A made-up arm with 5 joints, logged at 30 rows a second.
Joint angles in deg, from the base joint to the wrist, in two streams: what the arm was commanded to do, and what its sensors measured. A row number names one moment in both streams.
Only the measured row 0 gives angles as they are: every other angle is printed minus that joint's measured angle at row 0.
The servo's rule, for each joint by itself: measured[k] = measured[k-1] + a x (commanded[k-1-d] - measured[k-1]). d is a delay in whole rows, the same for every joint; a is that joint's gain. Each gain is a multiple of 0.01, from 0.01 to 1. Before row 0 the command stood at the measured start. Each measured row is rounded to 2 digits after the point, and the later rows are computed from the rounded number. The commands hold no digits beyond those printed.
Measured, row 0: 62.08, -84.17, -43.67, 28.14, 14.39
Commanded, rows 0 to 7: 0.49, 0.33, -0.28, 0.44, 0.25; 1.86, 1.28, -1.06, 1.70, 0.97; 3.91, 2.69, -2.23, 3.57, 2.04; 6.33, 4.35, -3.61, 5.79, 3.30; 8.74, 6.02, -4.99, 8.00, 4.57; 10.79, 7.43, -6.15, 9.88, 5.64; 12.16, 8.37, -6.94, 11.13, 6.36; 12.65, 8.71, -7.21, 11.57, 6.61
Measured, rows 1 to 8: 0.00, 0.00, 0.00, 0.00, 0.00; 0.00, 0.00, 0.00, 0.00, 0.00; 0.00, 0.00, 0.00, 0.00, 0.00; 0.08, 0.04, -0.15, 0.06, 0.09; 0.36, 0.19, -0.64, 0.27, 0.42; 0.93, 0.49, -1.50, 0.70, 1.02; 1.79, 0.95, -2.64, 1.36, 1.86; 2.90, 1.56, -3.91, 2.22, 2.86
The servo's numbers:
d 3
a 0.16 0.12 0.54 0.13 0.37

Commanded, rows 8 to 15: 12.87, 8.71, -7.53, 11.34, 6.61; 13.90, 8.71, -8.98, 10.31, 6.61; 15.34, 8.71, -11.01, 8.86, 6.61; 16.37, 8.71, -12.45, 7.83, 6.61; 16.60, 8.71, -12.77, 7.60, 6.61; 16.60, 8.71, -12.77, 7.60, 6.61; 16.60, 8.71, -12.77, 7.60, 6.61; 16.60, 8.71, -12.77, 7.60, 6.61
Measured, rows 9 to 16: 4.16, 2.26, -5.12, 3.22, 3.89; 5.44, 2.99, -6.10, 4.25, 4.80; 6.59, 3.68, -6.70, 5.20, 5.47; 7.59, 4.28, -7.15, 6.00, 5.89; 8.60, 4.81, -8.14, 6.56, 6.16; 9.68, 5.28, -9.69, 6.86, 6.33; 10.75, 5.69, -11.18, 6.99, 6.43; 11.69, 6.05, -12.04, 7.07, 6.50
